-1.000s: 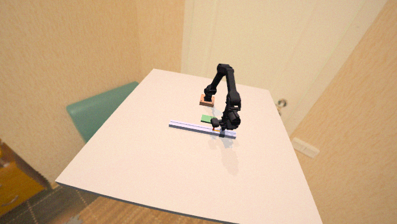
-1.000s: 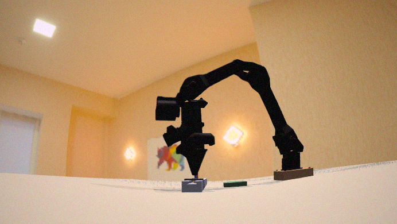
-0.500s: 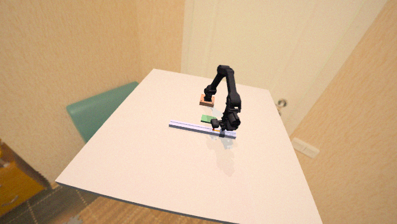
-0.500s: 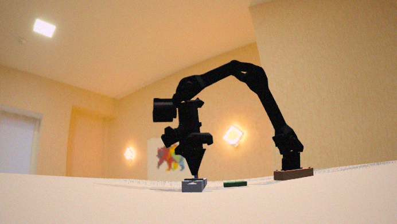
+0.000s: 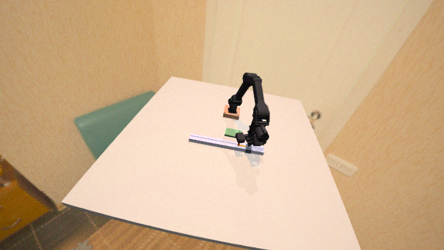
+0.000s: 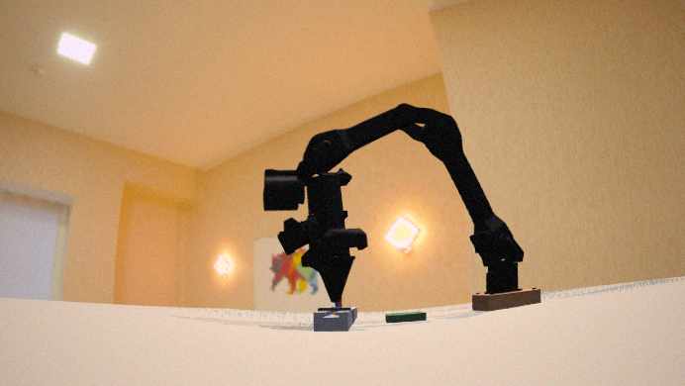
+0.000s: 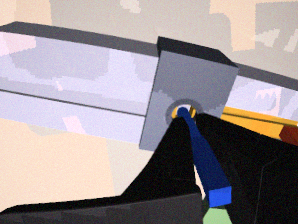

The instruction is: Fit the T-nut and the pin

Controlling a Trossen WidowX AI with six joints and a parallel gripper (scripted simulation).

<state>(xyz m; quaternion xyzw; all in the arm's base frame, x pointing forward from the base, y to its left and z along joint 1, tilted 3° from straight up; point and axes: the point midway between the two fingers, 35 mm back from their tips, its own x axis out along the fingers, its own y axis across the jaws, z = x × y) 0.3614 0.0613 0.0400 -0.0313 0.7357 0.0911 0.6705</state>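
My gripper tip is now right at the blue pin. From my gripper tip the other things lie so: green tray (140 mm behind, 60 mm to the right, 30 mm below).
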